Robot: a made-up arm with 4 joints.
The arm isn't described. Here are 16 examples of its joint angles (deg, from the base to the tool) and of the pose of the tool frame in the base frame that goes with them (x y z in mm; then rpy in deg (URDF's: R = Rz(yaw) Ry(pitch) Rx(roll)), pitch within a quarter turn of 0, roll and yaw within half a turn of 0).
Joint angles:
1: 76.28 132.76 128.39 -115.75
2: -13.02 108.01 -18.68 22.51
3: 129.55 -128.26 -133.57 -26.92
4: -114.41 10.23 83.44 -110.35
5: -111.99 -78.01 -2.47 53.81
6: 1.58 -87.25 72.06 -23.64
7: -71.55 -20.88 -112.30 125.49
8: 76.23 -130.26 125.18 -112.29
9: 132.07 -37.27 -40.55 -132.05
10: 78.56 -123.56 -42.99 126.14
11: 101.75 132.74 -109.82 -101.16
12: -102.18 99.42 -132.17 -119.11
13: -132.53 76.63 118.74 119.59
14: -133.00 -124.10 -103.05 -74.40
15: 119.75 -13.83 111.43 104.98
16: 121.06 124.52 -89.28 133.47
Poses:
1: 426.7 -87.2 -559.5 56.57 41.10 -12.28
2: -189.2 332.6 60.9 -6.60 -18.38 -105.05
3: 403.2 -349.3 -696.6 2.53 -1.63 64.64
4: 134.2 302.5 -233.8 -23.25 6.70 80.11
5: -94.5 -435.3 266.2 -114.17 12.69 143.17
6: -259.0 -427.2 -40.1 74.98 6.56 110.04
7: -713.8 -289.1 39.8 -160.72 60.11 85.81
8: 239.7 -693.6 115.3 -15.08 -26.70 -60.59
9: 236.7 -627.1 -122.1 110.68 -33.83 -108.06
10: 415.9 -159.6 -431.0 151.51 -14.32 -55.22
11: 635.0 336.7 -320.8 29.50 -27.86 60.38
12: -741.7 327.3 4.2 -138.57 42.09 127.85
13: -394.2 330.8 186.3 -89.89 20.37 18.93
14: -815.8 -284.0 -79.7 122.59 -18.04 128.05
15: 295.3 233.9 260.2 -33.34 -11.91 -107.15
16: 481.5 325.3 -329.4 74.81 58.31 162.77
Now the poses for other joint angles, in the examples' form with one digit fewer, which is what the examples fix.
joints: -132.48 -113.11 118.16 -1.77
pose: 12 -588 -318 -16.9 18.5 73.4
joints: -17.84 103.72 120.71 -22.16
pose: 521 150 460 137.0 -12.3 -88.1
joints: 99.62 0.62 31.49 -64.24
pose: -82 -103 390 -174.2 17.8 150.7
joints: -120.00 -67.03 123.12 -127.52
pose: 58 -288 -529 176.8 72.2 -80.7
